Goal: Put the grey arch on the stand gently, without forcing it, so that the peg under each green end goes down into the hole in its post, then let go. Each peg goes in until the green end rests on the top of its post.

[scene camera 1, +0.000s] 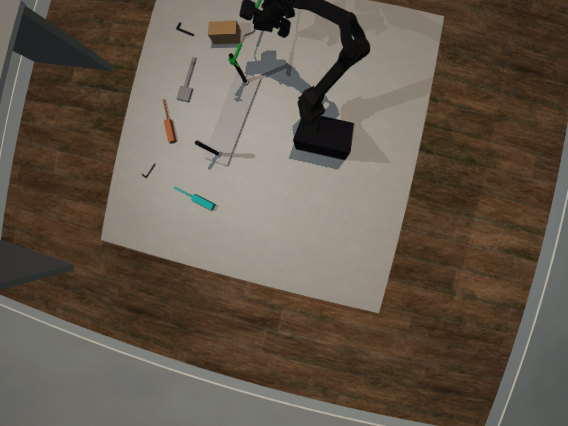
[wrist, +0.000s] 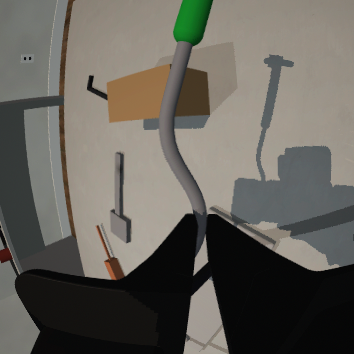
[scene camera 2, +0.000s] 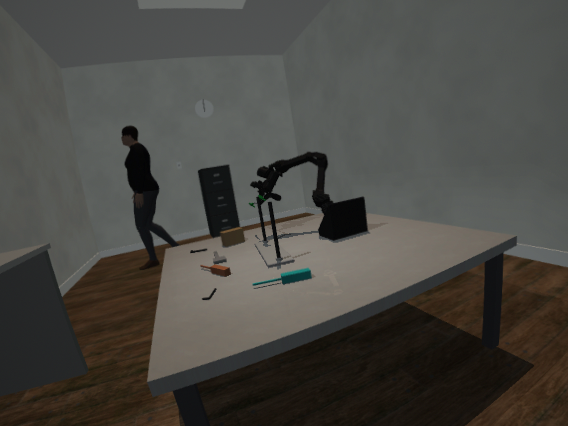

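Observation:
The grey arch is held aloft by its curved rod. One green end extends beyond the fingers; another green end shows at the top edge of scene camera 1. My gripper is shut on the arch. The stand's pale base carries two upright black posts. In scene camera 1, a green end overlaps the top of the far post; contact cannot be told. The near post has an uncovered top. Pegs and holes are too small to see.
A brown box stands beyond the stand. A grey tool, an orange screwdriver, a teal screwdriver and black hex keys lie around it.

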